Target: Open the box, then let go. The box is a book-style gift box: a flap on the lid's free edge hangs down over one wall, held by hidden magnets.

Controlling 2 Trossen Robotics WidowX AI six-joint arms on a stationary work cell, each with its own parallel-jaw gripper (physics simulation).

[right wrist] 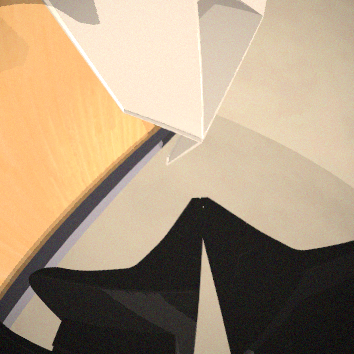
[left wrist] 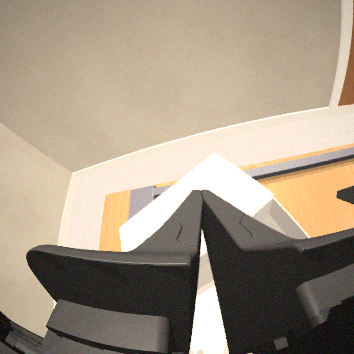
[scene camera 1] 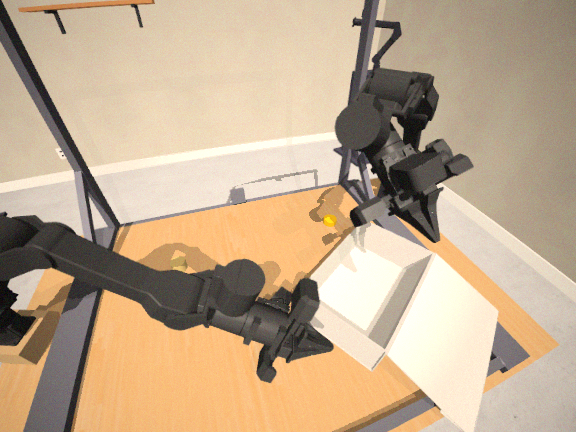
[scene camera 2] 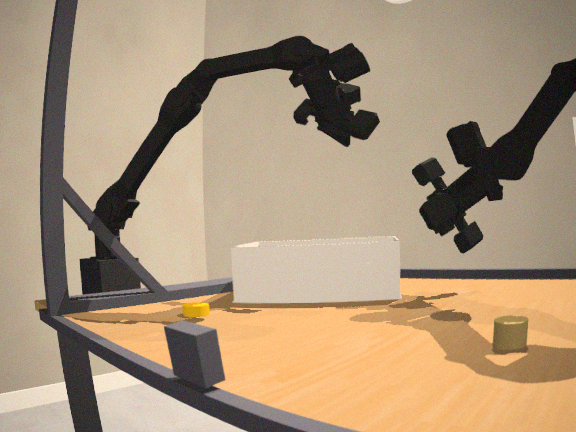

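Where they show: left gripper, fingertip midpoint: [left wrist: 199,197] [scene camera 1: 436,242] [scene camera 2: 347,145]; right gripper, fingertip midpoint: [right wrist: 199,205] [left wrist: 336,193] [scene camera 1: 332,347] [scene camera 2: 426,221]; left arm's base at its link origin: [scene camera 2: 108,258]; right arm's base at its link origin: [scene camera 1: 14,330].
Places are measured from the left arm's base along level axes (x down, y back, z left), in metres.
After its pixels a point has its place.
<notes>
The white box [scene camera 1: 345,327] {z 0.358, x -0.008, y -0.476 m} [scene camera 2: 317,275] {z 0.186, x 0.032, y -0.399 m} [right wrist: 160,60] {z 0.345, x 0.004, y -0.483 m} stands open on the table, its inside showing in scene camera 1. Its lid [scene camera 1: 445,325] {z 0.437, x 0.012, y -0.274 m} [left wrist: 215,175] {z 0.521, x 0.029, y -0.351 m} is folded far back, sloping down past the table edge; it does not show in scene camera 2. The flap is hard to tell from the lid. My left gripper [scene camera 1: 437,239] {z 0.373, x -0.219, y -0.366 m} [scene camera 2: 347,144] {z 0.373, x -0.219, y -0.366 m} [left wrist: 199,197] {z 0.373, x -0.219, y -0.366 m} is shut and empty, high above the box, apart from it. My right gripper [scene camera 1: 330,346] {z 0.392, x -0.051, y -0.532 m} [scene camera 2: 440,229] [right wrist: 199,205] {z 0.392, x -0.051, y -0.532 m} is shut and empty, beside the box, apart from it.
A yellow disc [scene camera 1: 329,220] {z 0.005, x 0.065, y -0.295 m} [scene camera 2: 195,310] {z -0.017, x 0.070, y -0.305 m} and an olive cylinder [scene camera 1: 178,262] {z 0.005, x 0.053, y -0.775 m} [scene camera 2: 510,334] {z -0.020, x 0.064, y -0.780 m} stand on the wooden table [scene camera 1: 165,360] {z 0.244, x 0.081, y -0.833 m} [scene camera 2: 310,360] {z -0.107, x 0.081, y -0.585 m}. Dark frame posts [scene camera 1: 362,55] {z -0.175, x -0.386, y -0.130 m} [scene camera 2: 52,150] {z -0.188, x -0.199, y -0.129 m} rise at the table's edges. A wooden tray [scene camera 1: 42,335] {z 0.106, x 0.051, y -1.088 m} is at the left in scene camera 1.
</notes>
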